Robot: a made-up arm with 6 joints. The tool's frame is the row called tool. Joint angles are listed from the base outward.
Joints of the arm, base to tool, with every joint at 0 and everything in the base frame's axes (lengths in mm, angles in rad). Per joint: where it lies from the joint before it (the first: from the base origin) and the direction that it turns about. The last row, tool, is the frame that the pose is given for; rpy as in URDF.
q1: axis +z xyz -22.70 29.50 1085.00
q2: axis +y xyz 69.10 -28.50 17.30
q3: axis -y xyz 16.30 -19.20 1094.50
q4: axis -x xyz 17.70 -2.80 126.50
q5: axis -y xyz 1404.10 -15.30 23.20
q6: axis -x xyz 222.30 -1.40 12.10
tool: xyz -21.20 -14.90 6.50 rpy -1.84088 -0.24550 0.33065
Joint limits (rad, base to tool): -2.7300..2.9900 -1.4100..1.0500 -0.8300..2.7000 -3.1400..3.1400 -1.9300..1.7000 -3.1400..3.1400
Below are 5 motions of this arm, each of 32 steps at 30 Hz.
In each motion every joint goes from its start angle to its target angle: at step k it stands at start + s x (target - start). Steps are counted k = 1, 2, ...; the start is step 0. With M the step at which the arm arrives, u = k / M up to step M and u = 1 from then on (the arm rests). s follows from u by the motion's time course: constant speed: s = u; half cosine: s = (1 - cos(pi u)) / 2; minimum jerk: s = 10 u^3 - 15 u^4 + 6 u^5.
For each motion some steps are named. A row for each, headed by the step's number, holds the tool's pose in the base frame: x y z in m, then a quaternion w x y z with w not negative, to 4 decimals.
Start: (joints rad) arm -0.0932 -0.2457 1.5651 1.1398 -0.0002 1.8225
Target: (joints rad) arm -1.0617 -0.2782 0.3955 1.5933 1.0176 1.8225
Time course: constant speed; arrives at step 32
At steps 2, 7, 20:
2: -0.6253 0.1257 3.7389 0.5140 0.5195 -0.5805 0.3592
7: -0.3344 0.1635 3.7799 0.6221 0.4444 -0.5761 0.2890
20: 0.3299 -0.1237 3.6320 0.8409 0.2938 -0.4484 0.0742

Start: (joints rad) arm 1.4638 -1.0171 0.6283 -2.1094 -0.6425 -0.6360
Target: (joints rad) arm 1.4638 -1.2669 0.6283 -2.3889 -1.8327 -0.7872
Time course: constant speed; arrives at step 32
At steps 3, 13, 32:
3: -0.2066 -1.1348 3.2210 0.0769 0.5967 -0.3727 0.7065
13: -0.2604 -1.3184 3.0527 0.0820 -0.4756 0.4349 -0.7602
32: -0.2867 -1.5791 2.6757 0.3339 -0.1736 0.5459 -0.7486

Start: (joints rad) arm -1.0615 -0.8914 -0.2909 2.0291 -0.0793 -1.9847
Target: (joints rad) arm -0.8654 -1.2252 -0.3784 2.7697 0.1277 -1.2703
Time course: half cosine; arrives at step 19
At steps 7, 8, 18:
7: 0.1428 -0.2772 2.8316 0.1600 -0.9024 0.1331 -0.3772
8: 0.1309 -0.2432 2.8280 0.1192 -0.9170 0.1491 -0.3502
18: 0.0061 -0.0158 2.7644 0.2111 0.9248 -0.2831 0.1414

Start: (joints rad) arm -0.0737 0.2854 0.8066 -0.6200 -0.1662 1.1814
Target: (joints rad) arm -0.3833 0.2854 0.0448 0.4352 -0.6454 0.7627
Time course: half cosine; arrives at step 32
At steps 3, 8, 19, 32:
3: 1.7178 -0.1839 3.0478 0.3077 -0.9096 -0.2624 -0.0950
8: 1.7902 -0.2555 2.9066 0.2947 -0.9309 -0.2149 -0.0220
19: 1.8860 -0.5825 2.2796 0.2560 -0.9275 0.0060 0.2722
32: 1.7579 -0.8000 1.8322 0.2209 -0.8449 0.1730 0.4555

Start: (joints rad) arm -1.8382 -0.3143 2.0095 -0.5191 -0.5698 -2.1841
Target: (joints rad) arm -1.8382 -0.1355 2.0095 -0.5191 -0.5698 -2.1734
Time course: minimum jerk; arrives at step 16
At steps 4, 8, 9, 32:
4: 0.3114 1.3183 3.3046 0.5573 -0.3833 -0.6769 -0.2904
8: 0.2692 1.1644 3.3983 0.5627 -0.3629 -0.6713 -0.3178
9: 0.2566 1.1182 3.4235 0.5642 -0.3569 -0.6695 -0.3257
32: 0.2137 0.9619 3.4999 0.5687 -0.3367 -0.6630 -0.3516

